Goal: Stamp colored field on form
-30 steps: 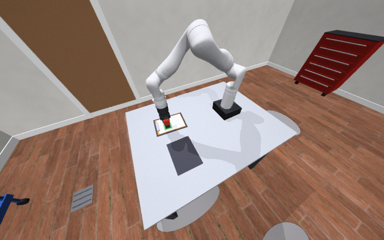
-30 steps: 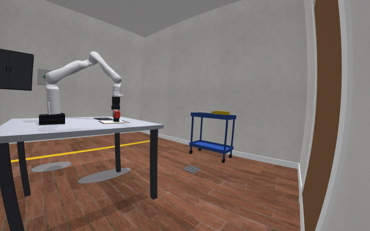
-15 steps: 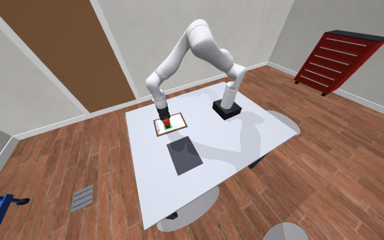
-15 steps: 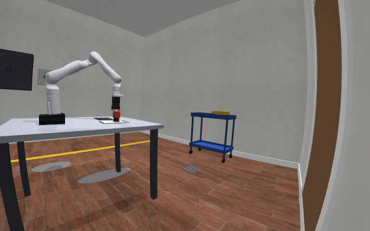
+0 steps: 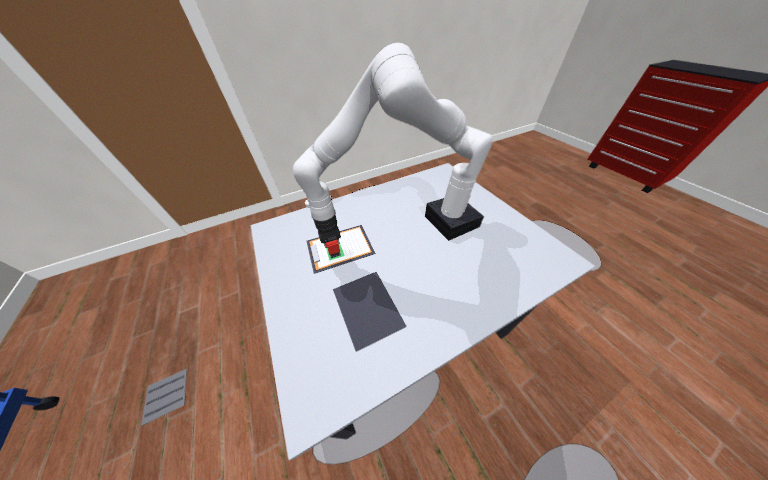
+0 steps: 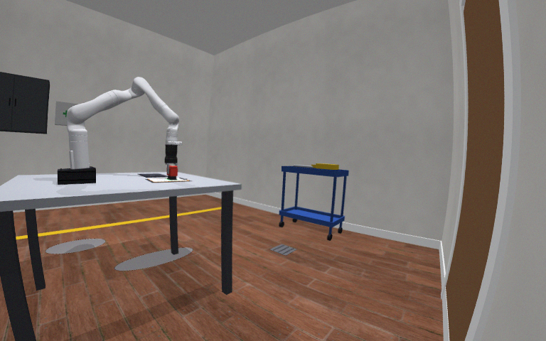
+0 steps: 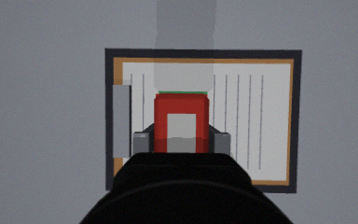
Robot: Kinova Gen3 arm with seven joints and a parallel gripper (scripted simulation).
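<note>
Right now my hand is 5 cm above the form, 2 cm past it and 1 cm to the left of it. Round my hand: red stamp 1 cm below; dark mat 29 cm to the left, 6 cm below, 1 cm ahead.
</note>
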